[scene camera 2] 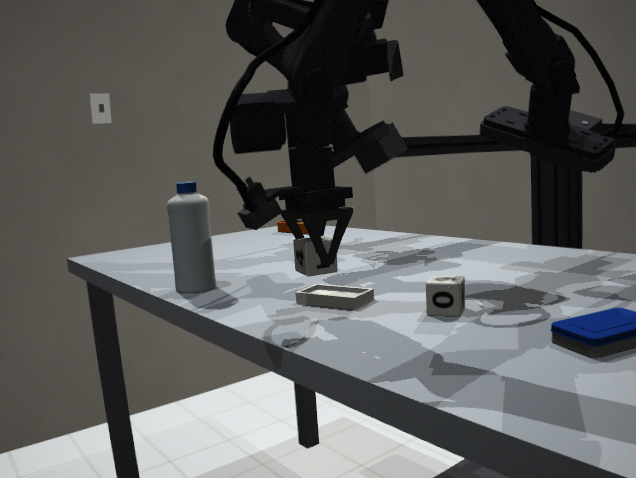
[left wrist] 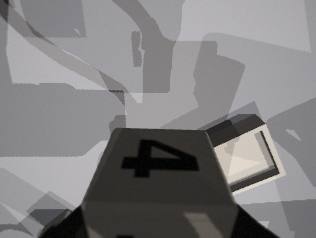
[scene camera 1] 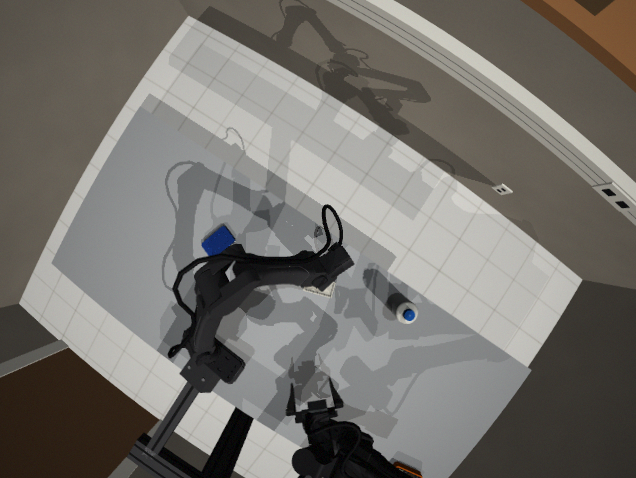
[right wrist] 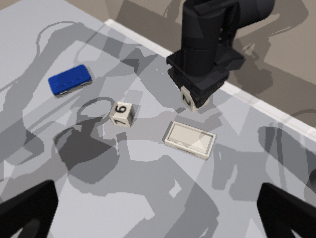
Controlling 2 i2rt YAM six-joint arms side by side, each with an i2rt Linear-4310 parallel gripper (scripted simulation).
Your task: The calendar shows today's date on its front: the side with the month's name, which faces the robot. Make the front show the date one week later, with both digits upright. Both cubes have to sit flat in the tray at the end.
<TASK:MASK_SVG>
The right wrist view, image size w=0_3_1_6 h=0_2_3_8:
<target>left gripper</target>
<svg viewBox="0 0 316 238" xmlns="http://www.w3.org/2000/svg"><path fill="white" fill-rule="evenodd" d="M233 32L226 32L222 29L219 37L221 38L220 42L218 41L216 45L207 49L189 48L181 39L181 49L166 57L166 64L172 66L172 68L168 69L169 76L180 91L181 87L184 86L190 92L196 108L203 106L207 99L224 85L228 79L230 72L222 65L232 60L244 58L242 54L233 49L233 37L235 35Z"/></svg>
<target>right gripper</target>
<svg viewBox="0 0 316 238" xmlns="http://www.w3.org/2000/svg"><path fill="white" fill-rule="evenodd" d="M262 183L257 199L257 209L267 238L296 238L292 230L301 238L316 238L316 207L271 183ZM53 180L45 180L0 204L0 238L11 238L20 229L22 230L17 238L47 238L59 203Z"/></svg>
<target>calendar tray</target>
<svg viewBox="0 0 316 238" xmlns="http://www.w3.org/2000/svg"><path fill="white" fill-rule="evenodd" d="M174 121L165 139L165 144L208 160L216 135Z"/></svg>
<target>blue box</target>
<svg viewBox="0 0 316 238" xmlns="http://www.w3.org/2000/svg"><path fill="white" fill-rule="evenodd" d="M85 65L81 64L50 77L48 82L52 93L56 97L61 97L91 84L92 79Z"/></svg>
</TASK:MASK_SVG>
